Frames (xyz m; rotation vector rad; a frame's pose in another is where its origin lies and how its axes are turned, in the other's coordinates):
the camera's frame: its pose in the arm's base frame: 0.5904 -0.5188 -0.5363 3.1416 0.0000 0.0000
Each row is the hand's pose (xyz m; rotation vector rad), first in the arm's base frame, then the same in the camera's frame.
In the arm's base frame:
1: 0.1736 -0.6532 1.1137 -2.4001 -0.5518 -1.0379
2: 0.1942 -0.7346 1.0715 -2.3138 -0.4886 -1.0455
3: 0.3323 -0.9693 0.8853 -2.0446 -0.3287 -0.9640
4: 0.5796 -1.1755 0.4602 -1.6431 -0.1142 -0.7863
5: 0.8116 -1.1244 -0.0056 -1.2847 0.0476 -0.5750
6: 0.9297 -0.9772 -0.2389 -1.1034 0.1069 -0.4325
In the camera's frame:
1: -0.4168 0.1344 -1.6500 0.4855 0.7890 -0.4195
2: -0.3962 0.2158 -1.6078 0.5759 0.8160 -0.3813
3: -0.2581 0.4505 -1.4216 0.8870 0.8191 -0.2793
4: -0.0108 0.6567 -0.9965 1.3562 0.7556 -0.1097
5: 0.2212 0.6056 -0.5307 1.7737 0.6151 0.0509
6: 0.3393 0.4584 -0.2974 1.9858 0.4885 0.1207

